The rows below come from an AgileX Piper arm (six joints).
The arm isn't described. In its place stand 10 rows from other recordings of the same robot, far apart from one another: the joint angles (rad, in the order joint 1, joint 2, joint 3, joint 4, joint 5, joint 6), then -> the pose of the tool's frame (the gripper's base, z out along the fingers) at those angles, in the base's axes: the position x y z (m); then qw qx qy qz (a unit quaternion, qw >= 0).
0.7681 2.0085 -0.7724 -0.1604 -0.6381 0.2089 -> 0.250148 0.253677 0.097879 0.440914 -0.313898 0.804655 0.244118
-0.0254 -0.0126 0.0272 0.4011 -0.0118 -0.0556 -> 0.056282 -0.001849 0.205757 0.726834 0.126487 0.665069 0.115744
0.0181 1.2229 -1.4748 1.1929 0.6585 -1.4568 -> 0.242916 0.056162 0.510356 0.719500 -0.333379 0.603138 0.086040
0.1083 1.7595 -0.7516 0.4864 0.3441 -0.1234 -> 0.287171 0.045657 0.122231 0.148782 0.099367 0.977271 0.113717
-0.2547 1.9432 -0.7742 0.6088 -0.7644 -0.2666 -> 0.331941 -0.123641 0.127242 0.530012 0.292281 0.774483 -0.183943
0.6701 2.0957 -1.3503 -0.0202 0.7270 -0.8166 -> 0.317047 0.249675 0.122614 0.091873 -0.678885 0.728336 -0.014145
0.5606 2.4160 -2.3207 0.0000 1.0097 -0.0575 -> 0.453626 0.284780 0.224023 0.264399 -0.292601 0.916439 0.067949
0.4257 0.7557 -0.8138 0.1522 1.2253 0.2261 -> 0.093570 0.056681 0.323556 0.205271 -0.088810 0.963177 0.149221
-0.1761 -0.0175 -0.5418 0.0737 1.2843 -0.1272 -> -0.021678 0.010386 0.271273 0.449775 0.015227 0.892436 -0.032069
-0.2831 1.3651 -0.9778 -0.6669 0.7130 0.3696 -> 0.256740 -0.113034 0.289185 0.271691 0.121598 0.917883 -0.262466
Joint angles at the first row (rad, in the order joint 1, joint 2, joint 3, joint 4, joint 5, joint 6):
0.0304, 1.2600, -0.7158, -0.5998, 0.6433, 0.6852
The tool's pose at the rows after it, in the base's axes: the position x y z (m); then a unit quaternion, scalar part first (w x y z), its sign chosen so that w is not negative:
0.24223 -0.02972 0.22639 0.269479 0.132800 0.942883 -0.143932
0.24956 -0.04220 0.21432 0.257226 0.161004 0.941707 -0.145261
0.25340 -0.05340 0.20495 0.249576 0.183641 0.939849 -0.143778
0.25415 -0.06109 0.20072 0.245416 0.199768 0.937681 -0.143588
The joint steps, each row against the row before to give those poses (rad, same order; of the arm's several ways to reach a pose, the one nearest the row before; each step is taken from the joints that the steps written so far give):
-0.0229, 0.0738, -0.0080, -0.0342, -0.0185, 0.0445
-0.0540, 0.0583, -0.0042, -0.0129, -0.0341, 0.0340
-0.0482, 0.0402, 0.0000, -0.0049, -0.0332, 0.0192
-0.0318, 0.0177, 0.0000, -0.0005, -0.0146, 0.0094

